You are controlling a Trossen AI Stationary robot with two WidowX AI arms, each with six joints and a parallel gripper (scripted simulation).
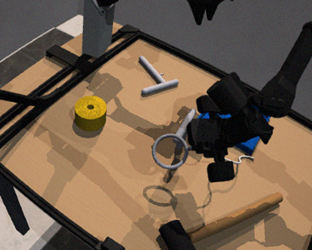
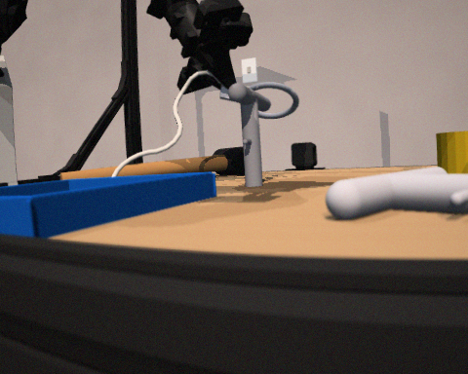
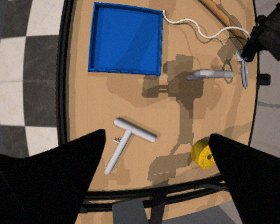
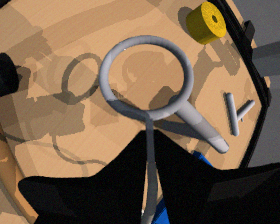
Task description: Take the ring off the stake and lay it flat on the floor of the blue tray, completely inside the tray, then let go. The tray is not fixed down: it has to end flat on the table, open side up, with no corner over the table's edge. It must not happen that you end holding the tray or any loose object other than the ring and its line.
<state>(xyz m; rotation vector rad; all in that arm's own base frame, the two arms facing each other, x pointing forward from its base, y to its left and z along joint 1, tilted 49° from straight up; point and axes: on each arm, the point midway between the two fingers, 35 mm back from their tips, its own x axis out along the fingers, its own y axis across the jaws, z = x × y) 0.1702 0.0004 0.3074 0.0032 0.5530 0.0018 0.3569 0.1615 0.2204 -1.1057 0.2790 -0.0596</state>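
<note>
Now: right hand 290 mm short of the blue tray, 30 mm to the right of it and 140 mm above it. The rest, counted from my right hand: yellow cylinder (40 mm behind, 320 mm to the left, 130 mm below); grey t-shaped piece (240 mm ahead, 310 mm to the left, 150 mm below).
</note>
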